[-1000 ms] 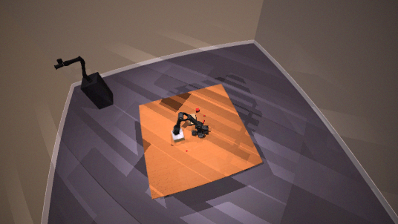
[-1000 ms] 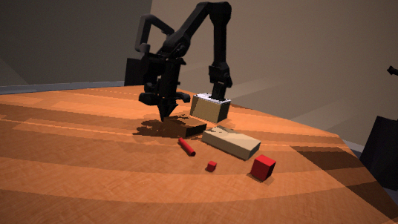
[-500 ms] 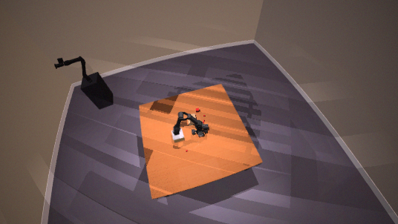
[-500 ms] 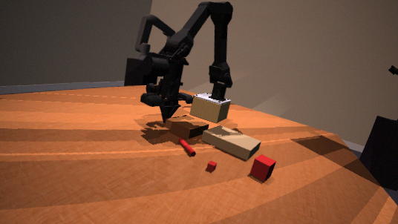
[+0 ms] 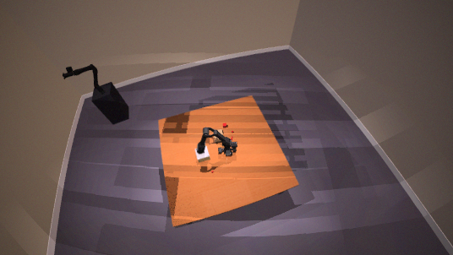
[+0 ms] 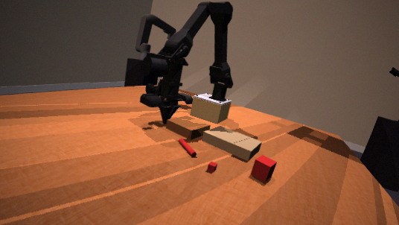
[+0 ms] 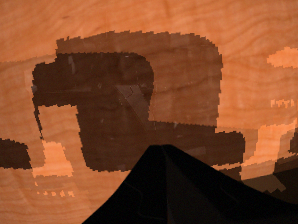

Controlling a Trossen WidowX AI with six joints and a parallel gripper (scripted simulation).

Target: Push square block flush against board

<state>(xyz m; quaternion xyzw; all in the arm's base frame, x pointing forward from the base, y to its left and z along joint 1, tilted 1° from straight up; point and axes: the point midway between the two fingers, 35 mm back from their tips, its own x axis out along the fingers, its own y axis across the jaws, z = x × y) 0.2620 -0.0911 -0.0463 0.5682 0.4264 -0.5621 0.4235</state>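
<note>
My gripper tip is 80 mm to the right of the flat brown square block, 20 mm past it and 10 mm below it. From my gripper tip the other things lie so: pale long board 230 mm to the left, 20 mm behind, 10 mm above; red rod 140 mm to the left, 100 mm ahead.
</note>
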